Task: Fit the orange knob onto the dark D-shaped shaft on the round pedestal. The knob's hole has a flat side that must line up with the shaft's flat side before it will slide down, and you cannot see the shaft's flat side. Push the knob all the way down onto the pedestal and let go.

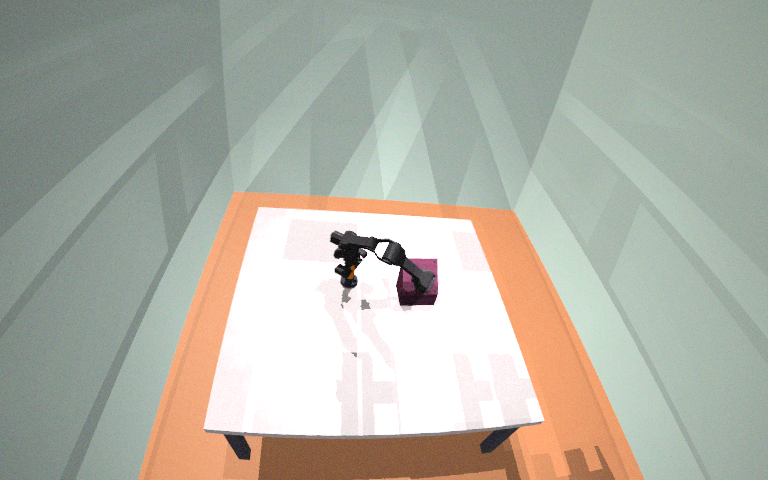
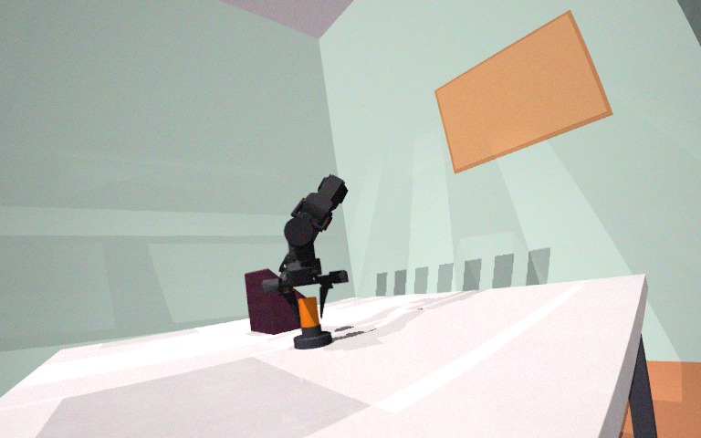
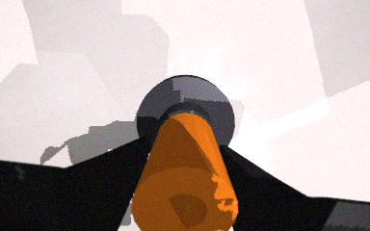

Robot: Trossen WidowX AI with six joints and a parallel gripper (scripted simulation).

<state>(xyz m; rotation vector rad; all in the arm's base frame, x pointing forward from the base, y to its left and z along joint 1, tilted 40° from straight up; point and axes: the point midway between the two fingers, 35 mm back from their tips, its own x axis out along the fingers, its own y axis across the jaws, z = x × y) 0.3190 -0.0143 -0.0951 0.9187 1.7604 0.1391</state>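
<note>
Right now the orange knob is 20 mm above my gripper tip. From my gripper tip the other things lie so: pedestal 20 mm below.
</note>
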